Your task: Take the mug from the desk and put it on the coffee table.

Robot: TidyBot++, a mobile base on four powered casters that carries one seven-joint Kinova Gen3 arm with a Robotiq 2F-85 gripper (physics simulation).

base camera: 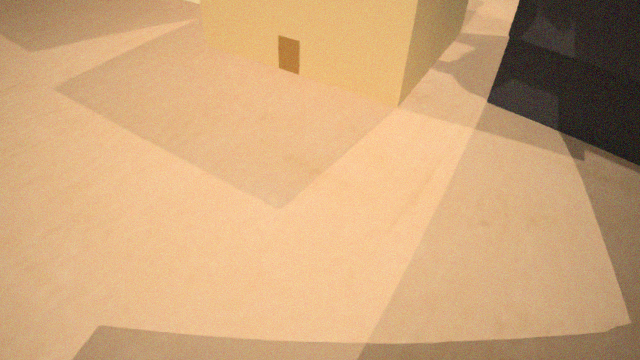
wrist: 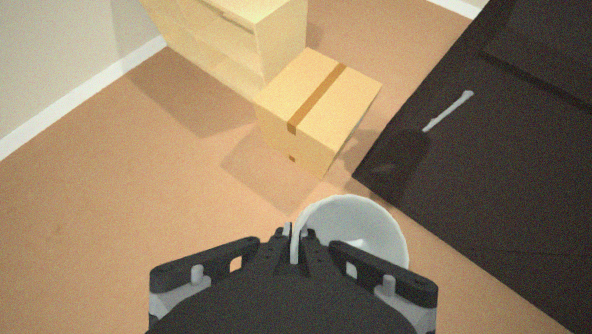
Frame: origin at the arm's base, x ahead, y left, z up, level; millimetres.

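Where they show: gripper, between the fingertips: (wrist: 295, 232).
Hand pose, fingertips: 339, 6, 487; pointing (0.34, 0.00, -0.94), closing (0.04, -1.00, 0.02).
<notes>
Each offset is from my fingertips to the top centre of the thing, as dx, dy, dz. "spot": to the spot under its first point.
The white mug {spot: +15, -65, +19} (wrist: 372, 220) shows at the lower middle of the wrist view, its round opening facing the camera. My gripper (wrist: 295, 232) is shut on the mug's wall at its left side, and the rest of the mug sticks out to the right of the fingers. The mug's lower part is partly hidden by the right finger. The mug and gripper do not show in the base camera view. I cannot identify the desk or the coffee table for certain in either view.
A large dark piece of furniture (base camera: 575, 75) (wrist: 505, 190) with a thin light bar (wrist: 447, 111) is at the right. A taped cardboard box {+643, -68, -477} (base camera: 320, 45) (wrist: 325, 95) stands left of it, beside a pale wooden shelf unit (wrist: 282, 40). A wall (wrist: 55, 55) is at the left.
</notes>
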